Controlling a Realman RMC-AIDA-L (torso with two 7-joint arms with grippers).
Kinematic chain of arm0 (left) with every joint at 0, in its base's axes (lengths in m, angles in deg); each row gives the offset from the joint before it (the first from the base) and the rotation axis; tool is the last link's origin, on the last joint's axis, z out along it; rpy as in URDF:
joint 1: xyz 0 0 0.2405 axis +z
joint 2: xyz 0 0 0 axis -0.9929 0.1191 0
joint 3: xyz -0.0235 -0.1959 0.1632 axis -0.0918 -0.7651 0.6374
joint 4: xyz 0 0 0 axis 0.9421 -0.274 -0.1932
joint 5: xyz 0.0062 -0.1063 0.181 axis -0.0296 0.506 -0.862
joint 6: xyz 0 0 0 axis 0.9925 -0.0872 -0.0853
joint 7: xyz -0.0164 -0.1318 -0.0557 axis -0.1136 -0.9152 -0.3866
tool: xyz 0 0 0 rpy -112.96 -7.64 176.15
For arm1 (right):
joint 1: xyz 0 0 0.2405 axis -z
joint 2: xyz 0 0 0 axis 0.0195 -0.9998 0
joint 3: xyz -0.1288 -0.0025 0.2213 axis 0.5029 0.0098 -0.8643
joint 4: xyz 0 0 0 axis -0.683 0.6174 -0.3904
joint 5: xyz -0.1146 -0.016 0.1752 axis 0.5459 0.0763 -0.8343
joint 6: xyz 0 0 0 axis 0.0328 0.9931 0.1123
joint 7: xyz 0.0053 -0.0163 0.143 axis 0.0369 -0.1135 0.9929
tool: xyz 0 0 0 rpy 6.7 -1.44 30.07
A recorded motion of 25 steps. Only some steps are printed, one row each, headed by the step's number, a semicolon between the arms.
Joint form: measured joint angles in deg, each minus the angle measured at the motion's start. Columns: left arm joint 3, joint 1, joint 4, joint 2, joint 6, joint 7, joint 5; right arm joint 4, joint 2, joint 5, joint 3, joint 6, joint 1, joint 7.
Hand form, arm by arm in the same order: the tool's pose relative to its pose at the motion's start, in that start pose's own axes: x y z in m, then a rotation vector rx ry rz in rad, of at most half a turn. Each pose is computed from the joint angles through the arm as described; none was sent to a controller.
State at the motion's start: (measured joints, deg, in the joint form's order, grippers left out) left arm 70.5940 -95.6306 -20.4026 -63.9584 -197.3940 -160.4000 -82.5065; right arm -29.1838 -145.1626 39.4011 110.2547 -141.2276 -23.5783 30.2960
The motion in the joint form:
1: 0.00 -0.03 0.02 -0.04 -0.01 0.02 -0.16; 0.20 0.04 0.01 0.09 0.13 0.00 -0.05
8: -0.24 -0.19 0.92 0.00 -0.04 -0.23 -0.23; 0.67 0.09 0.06 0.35 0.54 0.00 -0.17
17: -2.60 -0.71 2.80 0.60 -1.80 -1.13 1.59; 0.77 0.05 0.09 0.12 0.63 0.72 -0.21
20: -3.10 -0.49 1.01 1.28 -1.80 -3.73 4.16; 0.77 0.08 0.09 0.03 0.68 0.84 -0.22
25: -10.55 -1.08 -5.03 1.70 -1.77 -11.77 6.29; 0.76 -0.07 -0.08 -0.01 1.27 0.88 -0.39
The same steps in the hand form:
1: -0.0003 0.0001 0.0003 -0.0015 -0.0017 -0.0009; 0.0008 0.0001 0.0000 0.0010 0.0015 0.0026
8: -0.0017 0.0001 0.0003 0.0001 0.0051 -0.0166; 0.0028 0.0003 0.0003 0.0035 0.0061 0.0091
17: 0.0051 -0.0002 -0.0066 0.0122 0.0663 -0.0271; 0.0059 0.0028 -0.0020 0.0157 0.0039 0.0196
20: 0.0158 -0.0033 -0.0137 0.0352 0.0861 -0.0217; 0.0063 0.0030 -0.0027 0.0193 0.0040 0.0207
25: 0.0481 -0.0140 -0.0353 0.1320 0.1340 -0.0025; 0.0069 0.0019 -0.0019 0.0297 0.0039 0.0179

